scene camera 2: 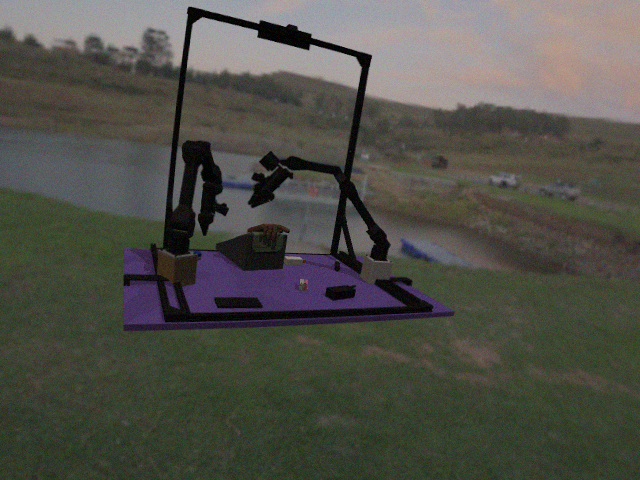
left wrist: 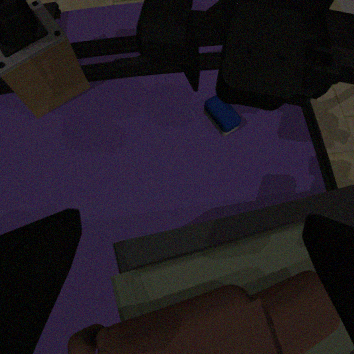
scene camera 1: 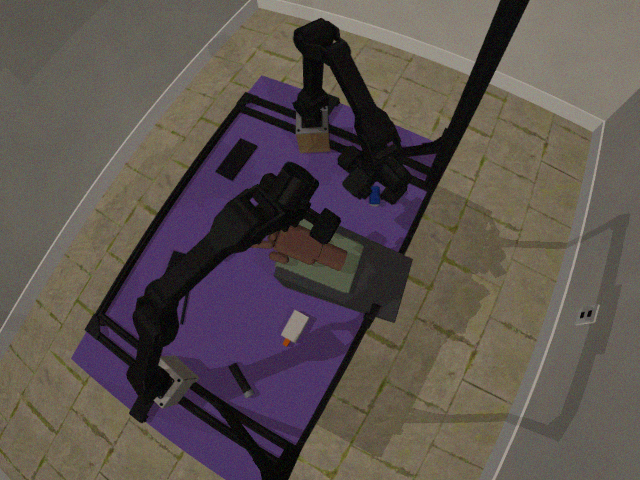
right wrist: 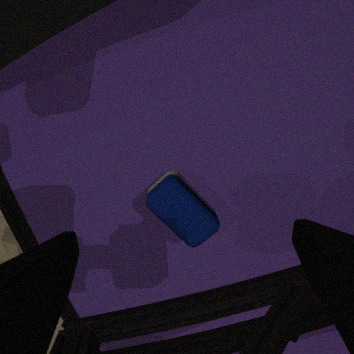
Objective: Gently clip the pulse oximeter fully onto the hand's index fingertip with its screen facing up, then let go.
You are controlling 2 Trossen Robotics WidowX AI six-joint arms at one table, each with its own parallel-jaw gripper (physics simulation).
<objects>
my left gripper: open, holds nothing
my right gripper: open, holds nothing
a blue pulse oximeter (right wrist: 171,198): on the table
</objects>
